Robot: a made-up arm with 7 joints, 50 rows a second.
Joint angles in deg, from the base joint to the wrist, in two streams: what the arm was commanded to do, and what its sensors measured. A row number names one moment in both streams.
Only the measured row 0 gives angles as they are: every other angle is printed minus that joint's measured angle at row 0.
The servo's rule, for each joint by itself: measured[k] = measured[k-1] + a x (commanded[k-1-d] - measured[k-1]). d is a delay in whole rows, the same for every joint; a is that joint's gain. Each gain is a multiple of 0.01, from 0.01 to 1. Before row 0 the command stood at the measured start. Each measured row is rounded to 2 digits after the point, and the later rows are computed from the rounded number. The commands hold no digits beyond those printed.
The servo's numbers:
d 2
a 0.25 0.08 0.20 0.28 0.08 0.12 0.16
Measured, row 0:
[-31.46, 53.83, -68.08, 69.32, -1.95, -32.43, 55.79]
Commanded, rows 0 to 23:
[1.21, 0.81, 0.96, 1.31, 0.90, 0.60, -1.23]
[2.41, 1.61, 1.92, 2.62, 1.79, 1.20, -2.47]
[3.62, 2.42, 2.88, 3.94, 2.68, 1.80, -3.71]
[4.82, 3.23, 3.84, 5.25, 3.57, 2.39, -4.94]
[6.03, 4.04, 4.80, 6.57, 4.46, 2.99, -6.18]
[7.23, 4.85, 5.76, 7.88, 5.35, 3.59, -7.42]
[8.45, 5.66, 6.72, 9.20, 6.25, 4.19, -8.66]
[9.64, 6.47, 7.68, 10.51, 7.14, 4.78, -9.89]
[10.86, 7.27, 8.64, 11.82, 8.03, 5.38, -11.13]
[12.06, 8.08, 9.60, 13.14, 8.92, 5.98, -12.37]
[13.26, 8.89, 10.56, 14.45, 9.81, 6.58, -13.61]
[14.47, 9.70, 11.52, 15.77, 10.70, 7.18, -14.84]
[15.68, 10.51, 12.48, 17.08, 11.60, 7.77, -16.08]
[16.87, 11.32, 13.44, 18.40, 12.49, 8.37, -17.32]
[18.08, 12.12, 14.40, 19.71, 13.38, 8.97, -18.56]
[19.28, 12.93, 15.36, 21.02, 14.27, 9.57, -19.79]
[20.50, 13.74, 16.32, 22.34, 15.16, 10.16, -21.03]
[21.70, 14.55, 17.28, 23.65, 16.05, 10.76, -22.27]
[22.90, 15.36, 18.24, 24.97, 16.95, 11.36, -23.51]
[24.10, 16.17, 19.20, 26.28, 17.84, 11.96, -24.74]
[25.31, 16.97, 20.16, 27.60, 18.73, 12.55, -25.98]
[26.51, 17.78, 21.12, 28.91, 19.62, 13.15, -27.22]
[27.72, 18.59, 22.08, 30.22, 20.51, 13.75, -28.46]
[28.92, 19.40, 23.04, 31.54, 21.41, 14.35, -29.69]
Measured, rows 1 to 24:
[0.00, 0.00, 0.00, 0.00, 0.00, 0.00, 0.00]
[0.00, 0.00, 0.00, 0.00, 0.00, 0.00, 0.00]
[0.30, 0.06, 0.19, 0.37, 0.07, 0.07, -0.20]
[0.83, 0.18, 0.54, 1.00, 0.21, 0.21, -0.56]
[1.53, 0.36, 1.01, 1.82, 0.41, 0.40, -1.06]
[2.35, 0.59, 1.58, 2.78, 0.66, 0.64, -1.68]
[3.27, 0.87, 2.22, 3.84, 0.96, 0.92, -2.40]
[4.26, 1.19, 2.93, 4.97, 1.31, 1.24, -3.20]
[5.31, 1.55, 3.69, 6.15, 1.71, 1.59, -4.07]
[6.39, 1.94, 4.49, 7.37, 2.14, 1.97, -5.00]
[7.51, 2.37, 5.32, 8.62, 2.61, 2.38, -5.98]
[8.65, 2.83, 6.18, 9.89, 3.11, 2.81, -7.00]
[9.80, 3.31, 7.06, 11.17, 3.65, 3.26, -8.06]
[10.97, 3.82, 7.95, 12.46, 4.21, 3.73, -9.14]
[12.15, 4.36, 8.86, 13.75, 4.80, 4.21, -10.25]
[13.33, 4.92, 9.78, 15.05, 5.42, 4.71, -11.38]
[14.52, 5.50, 10.70, 16.35, 6.06, 5.22, -12.53]
[15.71, 6.09, 11.63, 17.66, 6.72, 5.74, -13.69]
[16.91, 6.70, 12.57, 18.97, 7.40, 6.27, -14.86]
[18.11, 7.33, 13.51, 20.28, 8.09, 6.81, -16.05]
[19.31, 7.97, 14.46, 21.59, 8.80, 7.36, -17.24]
[20.51, 8.63, 15.41, 22.90, 9.52, 7.91, -18.44]
[21.71, 9.30, 16.36, 24.22, 10.26, 8.47, -19.65]
[22.91, 9.98, 17.31, 25.53, 11.01, 9.03, -20.86]

